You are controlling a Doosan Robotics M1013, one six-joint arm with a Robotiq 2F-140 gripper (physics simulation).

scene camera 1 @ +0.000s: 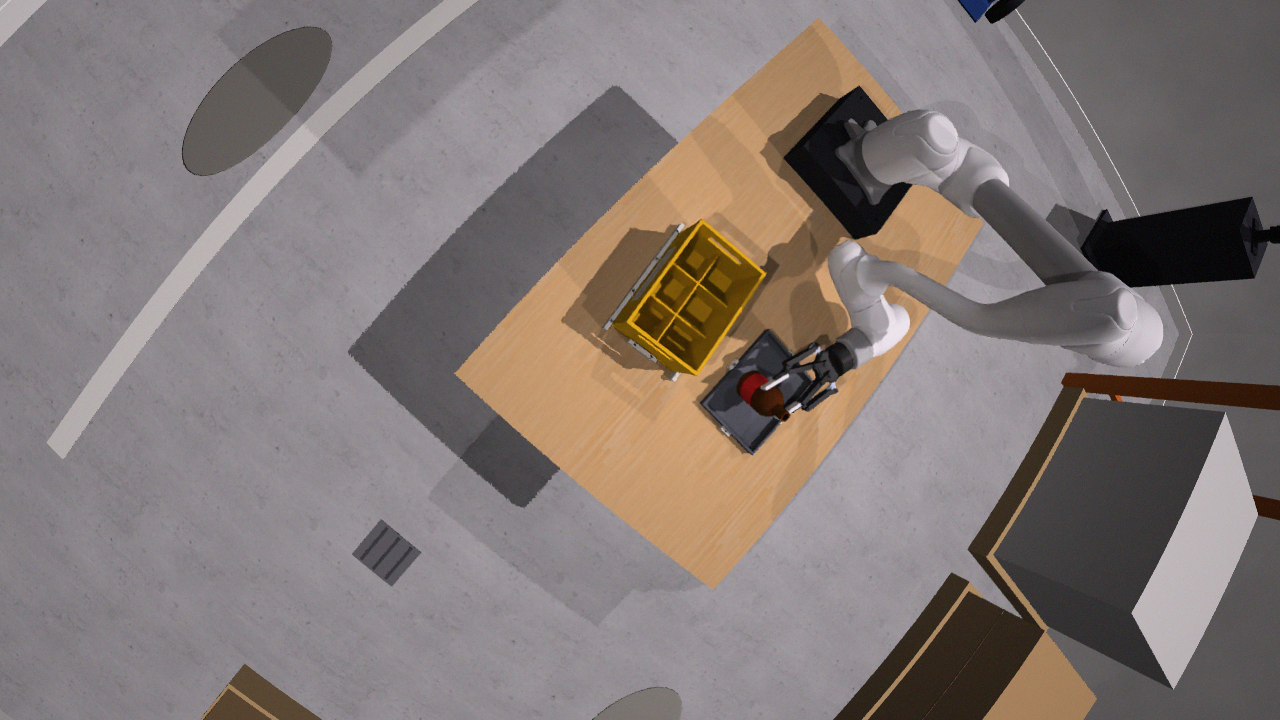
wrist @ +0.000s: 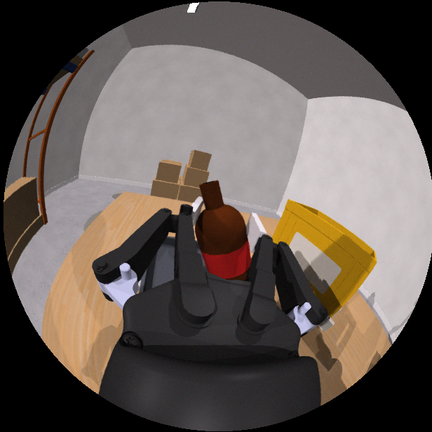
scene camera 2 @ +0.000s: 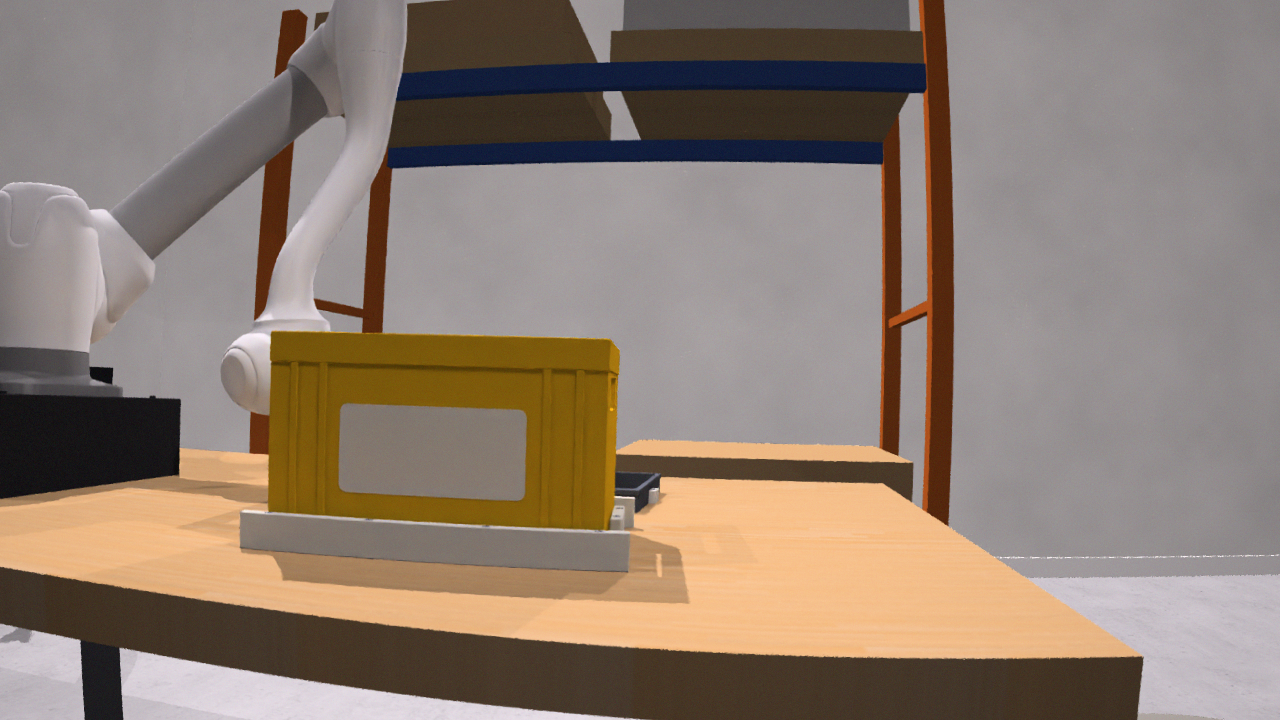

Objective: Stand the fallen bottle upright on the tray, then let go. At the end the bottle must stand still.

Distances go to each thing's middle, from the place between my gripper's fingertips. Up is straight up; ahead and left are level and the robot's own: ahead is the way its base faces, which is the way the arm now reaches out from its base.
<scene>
I see the dark grey tray [scene camera 1: 750, 429] 12 cm below my hand, 3 cm behind it and 1 cm to the left of it. Also, from my hand: yellow divided crate [scene camera 1: 680, 313] 30 cm to the right, 5 cm below, 2 cm behind; then brown bottle [scene camera 1: 768, 403] 4 cm below, 1 cm to the right, 1 cm behind.
</scene>
